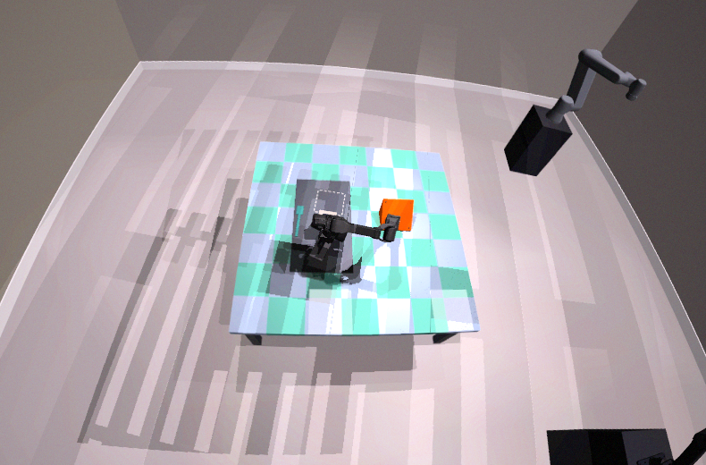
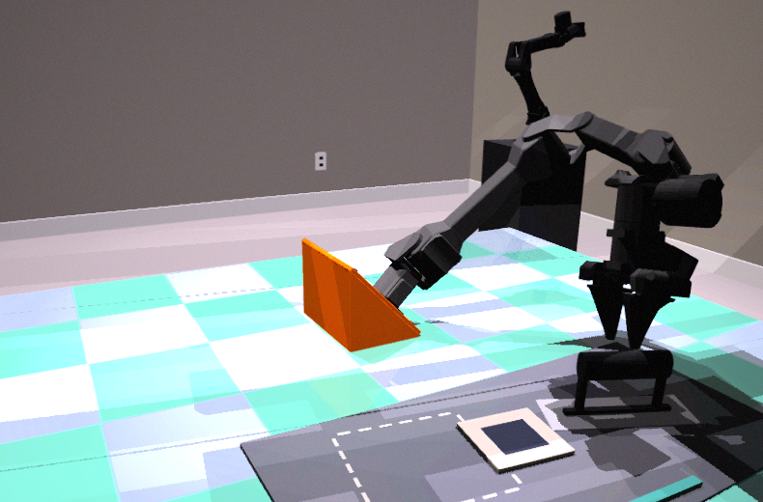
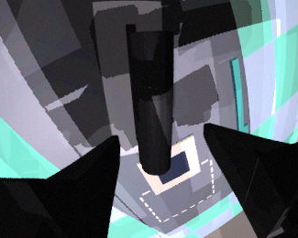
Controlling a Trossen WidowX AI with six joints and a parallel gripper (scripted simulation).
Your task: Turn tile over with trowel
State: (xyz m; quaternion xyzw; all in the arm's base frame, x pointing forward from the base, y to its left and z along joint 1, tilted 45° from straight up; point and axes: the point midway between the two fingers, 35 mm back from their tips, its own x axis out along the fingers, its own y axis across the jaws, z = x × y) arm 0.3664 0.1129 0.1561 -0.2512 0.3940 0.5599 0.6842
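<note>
The grey mat lies 30 mm ahead of my gripper tip, 140 mm to the right of it and 120 mm below it. From my gripper tip the other things lie so: tile 10 mm ahead, 160 mm to the right, 100 mm below; cyan trowel 170 mm ahead, 140 mm to the right, 100 mm below.
</note>
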